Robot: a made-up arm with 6 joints.
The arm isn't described. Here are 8 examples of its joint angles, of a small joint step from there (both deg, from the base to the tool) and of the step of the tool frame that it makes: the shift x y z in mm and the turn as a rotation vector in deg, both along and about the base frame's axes.
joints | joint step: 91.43 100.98 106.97 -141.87 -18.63 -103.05 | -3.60 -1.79 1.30 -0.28 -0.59 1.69
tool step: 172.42 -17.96 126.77 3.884 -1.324 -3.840
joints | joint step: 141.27 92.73 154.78 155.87 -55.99 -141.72 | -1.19 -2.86 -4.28 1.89 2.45 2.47
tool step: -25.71 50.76 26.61 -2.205 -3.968 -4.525
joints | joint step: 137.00 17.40 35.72 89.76 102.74 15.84 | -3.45 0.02 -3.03 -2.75 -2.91 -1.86
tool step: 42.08 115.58 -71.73 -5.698 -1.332 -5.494
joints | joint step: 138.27 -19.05 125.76 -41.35 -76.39 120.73 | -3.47 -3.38 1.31 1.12 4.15 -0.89
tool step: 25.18 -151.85 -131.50 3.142 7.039 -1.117
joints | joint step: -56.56 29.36 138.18 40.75 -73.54 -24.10 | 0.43 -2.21 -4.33 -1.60 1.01 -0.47
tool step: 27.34 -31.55 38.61 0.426 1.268 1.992
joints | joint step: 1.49 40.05 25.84 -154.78 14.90 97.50 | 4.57 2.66 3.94 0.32 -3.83 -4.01
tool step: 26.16 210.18 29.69 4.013 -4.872 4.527
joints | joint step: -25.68 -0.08 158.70 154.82 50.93 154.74 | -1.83 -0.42 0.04 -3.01 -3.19 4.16
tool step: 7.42 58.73 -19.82 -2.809 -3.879 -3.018
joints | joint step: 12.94 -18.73 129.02 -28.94 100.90 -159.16 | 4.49 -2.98 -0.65 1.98 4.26 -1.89
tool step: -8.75 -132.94 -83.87 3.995 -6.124 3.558
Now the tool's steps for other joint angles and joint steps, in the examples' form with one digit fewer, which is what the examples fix.
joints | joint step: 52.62 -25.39 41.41 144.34 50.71 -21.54 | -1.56 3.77 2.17 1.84 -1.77 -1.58
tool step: 77.3 63.1 3.0 0.27 1.69 -3.12
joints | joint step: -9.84 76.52 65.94 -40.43 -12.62 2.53 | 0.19 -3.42 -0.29 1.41 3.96 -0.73
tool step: -0.4 -0.1 159.6 -2.11 -5.82 -2.30
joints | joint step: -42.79 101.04 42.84 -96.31 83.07 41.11 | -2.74 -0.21 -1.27 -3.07 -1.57 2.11
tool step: -90.9 -38.1 -27.1 4.20 -0.01 -4.16
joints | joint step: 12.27 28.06 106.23 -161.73 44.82 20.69 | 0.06 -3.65 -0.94 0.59 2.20 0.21
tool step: -122.9 -28.9 29.9 0.53 -0.47 -0.77
